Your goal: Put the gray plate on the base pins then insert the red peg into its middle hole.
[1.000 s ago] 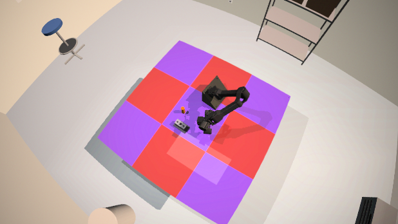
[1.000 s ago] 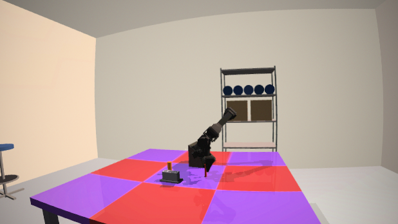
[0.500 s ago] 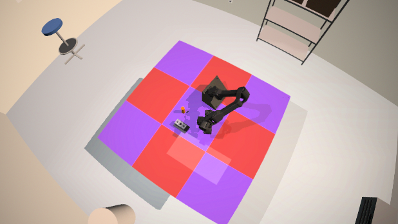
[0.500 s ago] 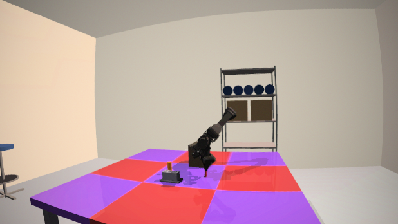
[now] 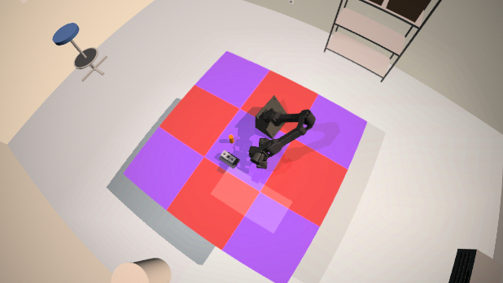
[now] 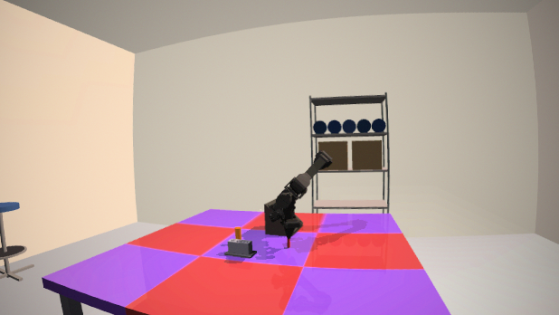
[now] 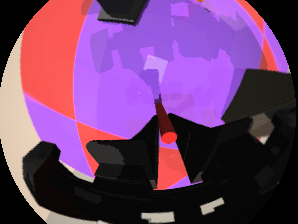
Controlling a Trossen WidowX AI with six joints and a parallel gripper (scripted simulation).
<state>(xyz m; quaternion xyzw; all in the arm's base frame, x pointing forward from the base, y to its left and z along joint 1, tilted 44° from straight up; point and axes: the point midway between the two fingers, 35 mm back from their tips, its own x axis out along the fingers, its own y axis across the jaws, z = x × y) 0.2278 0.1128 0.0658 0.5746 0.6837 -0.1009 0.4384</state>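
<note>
Right now my gripper tip is 120 mm short of the gray plate and 180 mm to the left of it. From my gripper tip the other things lie so: red peg right at my gripper tip; dark flat base 120 mm ahead, 180 mm to the right, 40 mm below; orange cylinder 10 mm ahead, 240 mm to the right, 10 mm below.
</note>
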